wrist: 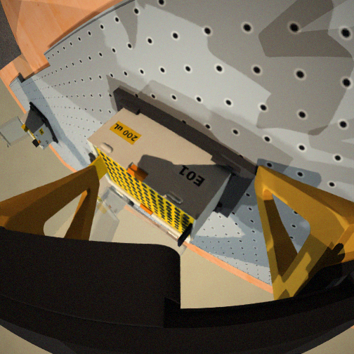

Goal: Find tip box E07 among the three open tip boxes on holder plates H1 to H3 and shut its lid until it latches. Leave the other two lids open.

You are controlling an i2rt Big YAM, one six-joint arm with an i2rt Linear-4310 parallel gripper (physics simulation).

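A tip box (155,160) with a yellow tip rack (145,192) is large in the middle of the wrist view. Its grey side carries a "200 uL" label and an upside-down mark that starts with E0; I cannot tell whether the last digit is 1 or 7. A clear lid (111,207) shows partly past the rack's lower left edge, swung away from the rack. The box is against a dark holder plate (187,127). My gripper (176,174) is open, with a yellow finger on each side of the box in view and nothing held.
A smaller, farther tip box (44,136) stands at the left against a dark holder, its clear lid (13,131) open outward. A grey perforated board (225,50) with a wooden edge (230,265) lies around them. Shadows fall across the board and the near box.
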